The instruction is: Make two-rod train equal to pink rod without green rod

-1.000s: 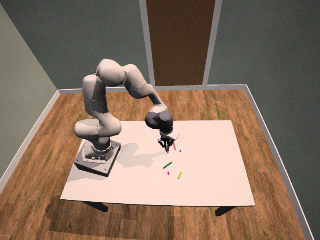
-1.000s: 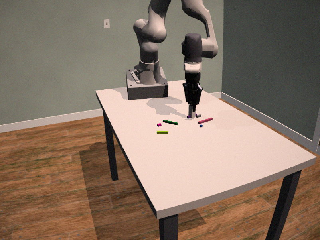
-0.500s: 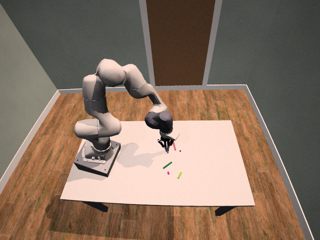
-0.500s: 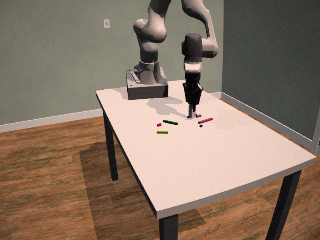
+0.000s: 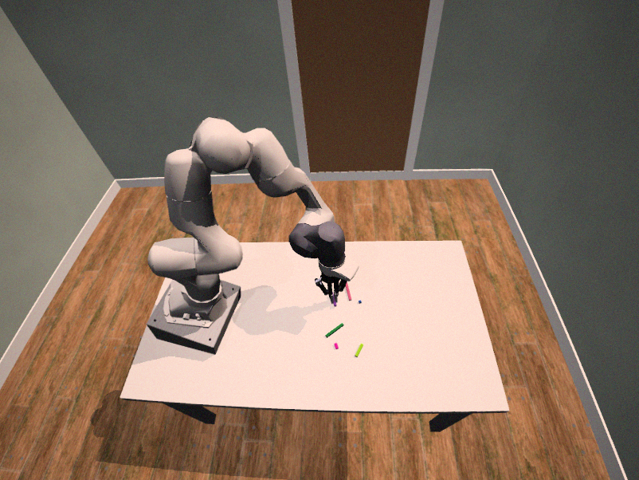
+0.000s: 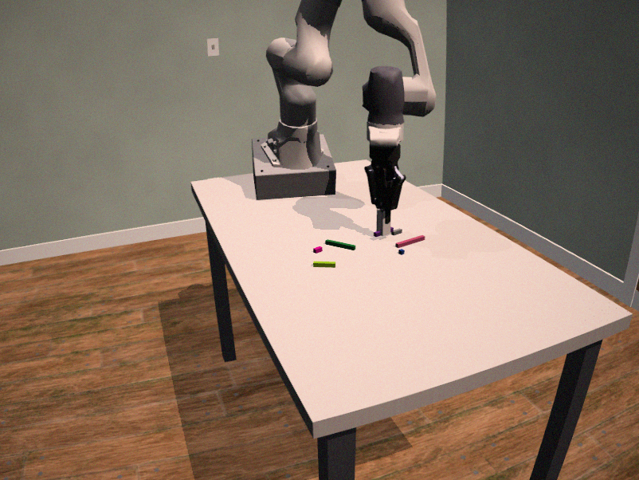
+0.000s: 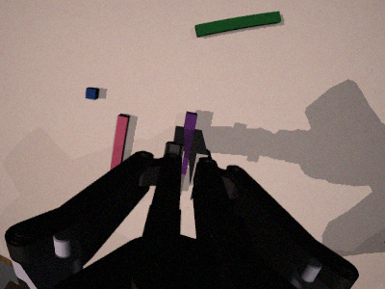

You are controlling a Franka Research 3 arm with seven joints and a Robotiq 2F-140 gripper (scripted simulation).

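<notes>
Now: hand 50 mm to the right of the grey rod and 40 mm above it. Round my hand: blue rod: 100 mm ahead, 40 mm below, 20 mm to the right; then pink rod: 70 mm ahead, 40 mm to the left, 40 mm below; then purple rod: 30 mm below.
</notes>
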